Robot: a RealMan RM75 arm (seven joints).
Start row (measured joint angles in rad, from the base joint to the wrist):
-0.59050, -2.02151, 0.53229, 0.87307, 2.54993, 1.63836, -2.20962
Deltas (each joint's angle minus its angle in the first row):
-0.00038, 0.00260, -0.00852, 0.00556, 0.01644, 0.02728, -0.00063
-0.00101, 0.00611, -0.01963, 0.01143, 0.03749, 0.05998, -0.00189
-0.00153, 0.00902, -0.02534, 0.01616, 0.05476, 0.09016, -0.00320
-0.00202, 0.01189, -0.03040, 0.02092, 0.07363, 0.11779, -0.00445
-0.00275, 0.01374, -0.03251, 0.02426, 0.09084, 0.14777, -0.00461
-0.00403, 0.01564, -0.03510, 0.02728, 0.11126, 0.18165, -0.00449
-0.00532, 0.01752, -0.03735, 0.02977, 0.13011, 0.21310, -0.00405
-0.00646, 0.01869, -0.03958, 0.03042, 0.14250, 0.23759, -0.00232
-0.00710, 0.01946, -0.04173, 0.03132, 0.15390, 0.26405, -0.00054
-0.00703, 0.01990, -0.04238, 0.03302, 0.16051, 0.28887, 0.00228
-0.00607, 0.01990, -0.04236, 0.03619, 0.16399, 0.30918, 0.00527
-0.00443, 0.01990, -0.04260, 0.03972, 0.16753, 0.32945, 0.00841
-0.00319, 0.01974, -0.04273, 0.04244, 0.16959, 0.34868, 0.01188
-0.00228, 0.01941, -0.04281, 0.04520, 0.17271, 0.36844, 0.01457
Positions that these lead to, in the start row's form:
-0.59088, -2.01891, 0.52377, 0.87863, 2.56637, 1.66564, -2.21025
-0.59151, -2.01540, 0.51266, 0.88450, 2.58742, 1.69834, -2.21151
-0.59203, -2.01249, 0.50695, 0.88923, 2.60469, 1.72852, -2.21282
-0.59252, -2.00962, 0.50189, 0.89399, 2.62356, 1.75615, -2.21407
-0.59325, -2.00777, 0.49978, 0.89733, 2.64077, 1.78613, -2.21423
-0.59453, -2.00587, 0.49719, 0.90035, 2.66119, 1.82001, -2.21411
-0.59582, -2.00399, 0.49494, 0.90284, 2.68004, 1.85146, -2.21367
-0.59696, -2.00282, 0.49271, 0.90349, 2.69243, 1.87595, -2.21194
-0.59760, -2.00205, 0.49056, 0.90439, 2.70383, 1.90241, -2.21016
-0.59753, -2.00161, 0.48991, 0.90609, 2.71044, 1.92723, -2.20734
-0.59657, -2.00161, 0.48993, 0.90926, 2.71392, 1.94754, -2.20435
-0.59493, -2.00161, 0.48969, 0.91279, 2.71746, 1.96781, -2.20121
-0.59369, -2.00177, 0.48956, 0.91551, 2.71952, 1.98704, -2.19774
-0.59278, -2.00210, 0.48948, 0.91827, 2.72264, 2.00680, -2.19505

